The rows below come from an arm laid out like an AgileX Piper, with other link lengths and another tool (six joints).
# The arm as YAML. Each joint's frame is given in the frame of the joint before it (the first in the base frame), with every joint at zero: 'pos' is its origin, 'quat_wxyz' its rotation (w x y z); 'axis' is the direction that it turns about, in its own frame. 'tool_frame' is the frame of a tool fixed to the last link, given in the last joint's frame.
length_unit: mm
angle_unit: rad
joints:
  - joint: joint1
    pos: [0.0, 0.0, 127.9]
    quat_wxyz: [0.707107, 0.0, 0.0, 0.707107]
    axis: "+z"
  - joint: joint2
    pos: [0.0, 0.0, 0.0]
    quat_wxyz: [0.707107, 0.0, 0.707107, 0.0]
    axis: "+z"
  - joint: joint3
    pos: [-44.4, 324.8, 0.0]
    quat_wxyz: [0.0, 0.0, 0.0, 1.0]
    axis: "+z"
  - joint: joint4
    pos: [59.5, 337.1, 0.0]
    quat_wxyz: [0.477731, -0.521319, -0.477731, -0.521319]
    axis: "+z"
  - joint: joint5
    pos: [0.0, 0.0, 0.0]
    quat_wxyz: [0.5, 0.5, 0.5, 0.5]
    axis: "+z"
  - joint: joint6
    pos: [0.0, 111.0, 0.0]
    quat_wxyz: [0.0, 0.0, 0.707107, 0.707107]
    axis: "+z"
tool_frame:
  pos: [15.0, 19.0, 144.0]
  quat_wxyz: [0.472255, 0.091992, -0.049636, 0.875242]
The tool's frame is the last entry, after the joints.
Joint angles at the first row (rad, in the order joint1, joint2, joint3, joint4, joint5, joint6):
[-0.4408 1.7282 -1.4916 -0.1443 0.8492 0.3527]
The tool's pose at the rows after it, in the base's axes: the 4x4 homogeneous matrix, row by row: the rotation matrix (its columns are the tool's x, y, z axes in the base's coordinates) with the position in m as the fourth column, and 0 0 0 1 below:
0.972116, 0.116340, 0.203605, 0.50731; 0.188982, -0.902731, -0.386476, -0.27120; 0.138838, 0.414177, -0.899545, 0.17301; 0, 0, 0, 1
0.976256, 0.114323, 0.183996, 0.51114; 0.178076, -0.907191, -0.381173, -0.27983; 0.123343, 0.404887, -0.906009, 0.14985; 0, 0, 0, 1
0.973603, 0.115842, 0.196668, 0.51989; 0.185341, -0.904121, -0.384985, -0.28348; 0.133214, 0.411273, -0.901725, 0.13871; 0, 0, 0, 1
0.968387, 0.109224, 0.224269, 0.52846; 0.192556, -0.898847, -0.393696, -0.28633; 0.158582, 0.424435, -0.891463, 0.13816; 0, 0, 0, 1
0.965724, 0.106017, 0.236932, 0.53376; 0.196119, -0.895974, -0.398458, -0.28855; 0.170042, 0.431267, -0.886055, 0.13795; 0, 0, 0, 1
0.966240, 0.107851, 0.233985, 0.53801; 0.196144, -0.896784, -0.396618, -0.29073; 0.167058, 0.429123, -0.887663, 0.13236; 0, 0, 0, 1
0.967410, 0.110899, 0.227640, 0.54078; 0.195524, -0.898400, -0.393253, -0.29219; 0.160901, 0.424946, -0.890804, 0.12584; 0, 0, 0, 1
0.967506, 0.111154, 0.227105, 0.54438; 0.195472, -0.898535, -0.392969, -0.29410; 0.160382, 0.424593, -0.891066, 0.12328; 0, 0, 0, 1
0.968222, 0.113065, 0.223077, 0.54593; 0.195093, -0.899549, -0.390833, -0.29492; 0.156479, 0.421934, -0.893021, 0.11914; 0, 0, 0, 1
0.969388, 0.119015, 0.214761, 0.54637; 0.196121, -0.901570, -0.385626, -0.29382; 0.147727, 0.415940, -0.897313, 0.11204; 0, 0, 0, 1
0.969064, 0.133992, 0.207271, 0.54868; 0.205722, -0.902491, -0.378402, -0.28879; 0.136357, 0.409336, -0.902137, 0.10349; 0, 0, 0, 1
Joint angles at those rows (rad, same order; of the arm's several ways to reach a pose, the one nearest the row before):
[-0.4780 1.7811 -1.4916 -0.1577 0.8330 0.3782]
[-0.4876 1.8267 -1.4916 -0.1631 0.8071 0.3848]
[-0.4876 1.8538 -1.4916 -0.1646 0.7669 0.3849]
[-0.4876 1.8630 -1.4916 -0.1628 0.7270 0.3848]
[-0.4876 1.8721 -1.4982 -0.1628 0.7099 0.3849]
[-0.4876 1.8927 -1.5125 -0.1628 0.7075 0.3848]
[-0.4876 1.9115 -1.5232 -0.1628 0.7075 0.3849]
[-0.4876 1.9262 -1.5372 -0.1628 0.7075 0.3849]
[-0.4876 1.9375 -1.5434 -0.1628 0.7075 0.3849]
[-0.4857 1.9490 -1.5435 -0.1628 0.7075 0.3849]
[-0.4768 1.9627 -1.5434 -0.1628 0.7075 0.3828]

